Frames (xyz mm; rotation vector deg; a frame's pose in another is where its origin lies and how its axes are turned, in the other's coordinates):
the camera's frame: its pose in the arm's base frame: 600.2 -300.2 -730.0 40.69 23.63 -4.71
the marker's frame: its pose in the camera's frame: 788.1 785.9 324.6 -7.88 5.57 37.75
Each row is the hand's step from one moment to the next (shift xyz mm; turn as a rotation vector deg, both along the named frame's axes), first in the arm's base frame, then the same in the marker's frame.
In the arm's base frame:
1: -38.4 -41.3 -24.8 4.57 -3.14 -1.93
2: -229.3 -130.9 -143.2 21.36 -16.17 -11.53
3: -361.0 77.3 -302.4 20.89 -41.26 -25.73
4: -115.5 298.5 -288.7 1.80 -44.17 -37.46
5: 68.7 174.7 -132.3 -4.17 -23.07 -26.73
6: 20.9 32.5 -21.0 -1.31 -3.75 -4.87
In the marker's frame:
1: -54.7 -25.2 -13.1 1.86 -5.18 2.05
2: -257.8 -76.0 -134.2 7.88 -26.78 8.47
3: -234.8 4.0 -415.4 -7.00 -51.38 10.56
4: 93.5 43.3 -418.5 -23.71 -52.67 -4.59
5: 163.1 -9.3 -161.4 -16.28 -30.03 -9.88
6: 36.8 -2.9 -24.0 -3.14 -4.95 -2.26

